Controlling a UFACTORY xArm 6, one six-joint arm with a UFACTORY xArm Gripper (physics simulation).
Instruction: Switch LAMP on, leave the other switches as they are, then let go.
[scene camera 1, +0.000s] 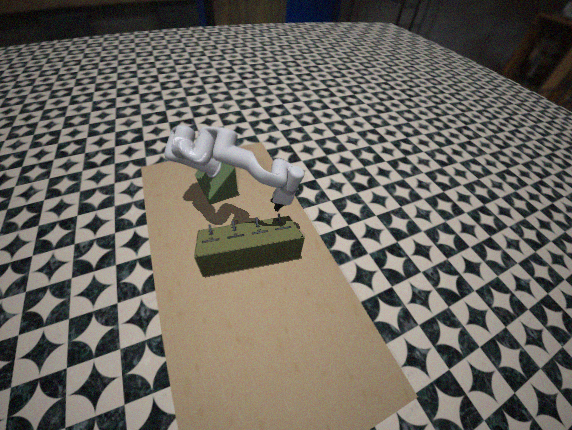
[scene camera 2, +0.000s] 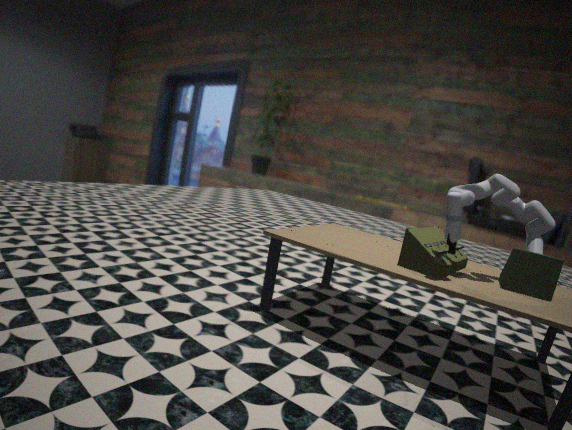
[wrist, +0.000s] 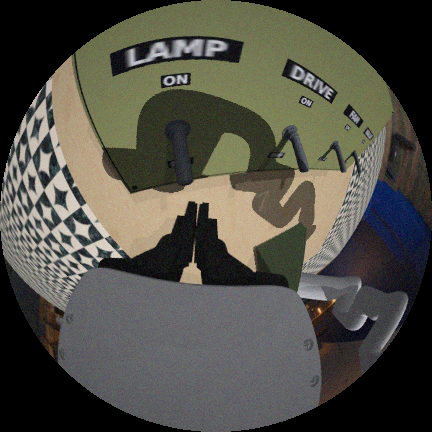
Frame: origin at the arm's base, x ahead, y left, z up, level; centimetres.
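Seen in the pictures: gripper, between the fingertips: (scene camera 1: 276, 209) (scene camera 2: 451, 253) (wrist: 197, 216); arm's base, origin of its link: (scene camera 1: 214, 167) (scene camera 2: 533, 266) (wrist: 292, 283).
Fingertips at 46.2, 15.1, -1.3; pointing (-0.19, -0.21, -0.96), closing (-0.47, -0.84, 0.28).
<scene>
Pixels of each thing's middle, then the offset from my fingertips to it, as dx, dy, dz. "*": a spot on its surface instead. Level surfaces: height alone.
- sloped green switch box, middle of its body: (wrist: 304, 91) (scene camera 1: 248, 243) (scene camera 2: 434, 253) +7.7, -21.3, -5.9
- LAMP lever, middle of its body: (wrist: 180, 154) +5.0, -1.2, -1.2
- mark, a spot on its surface: (wrist: 176, 80) * +10.4, -3.2, -0.8
- DRIVE lever, middle of its body: (wrist: 298, 151) +1.0, -12.5, -1.2
- wooden table, height of its surface: dz -12.7
The sloped green switch box (scene camera 1: 250, 256) (scene camera 2: 417, 250) (wrist: 215, 30) stands on the table. The LAMP lever (wrist: 182, 155) is the leftmost in the wrist view, below its LAMP label (wrist: 177, 54). It tilts away from the ON mark (wrist: 176, 80), towards the OFF mark, which it partly covers. The DRIVE lever (wrist: 298, 150) tilts the same way, as do two smaller levers further right. My gripper (scene camera 1: 278, 208) (wrist: 197, 216) is shut and empty. Its fingertips show just below the LAMP lever's tip in the wrist view, apart from it as far as I can tell.
The wooden table (scene camera 1: 270, 340) (scene camera 2: 320, 240) carries the box. A green block (scene camera 1: 225, 185) (scene camera 2: 531, 275) (wrist: 285, 250) stands at the arm's base. The DRIVE, FAN and fourth levers stand in a row beside LAMP. The arm's shadow falls across the box and table.
</scene>
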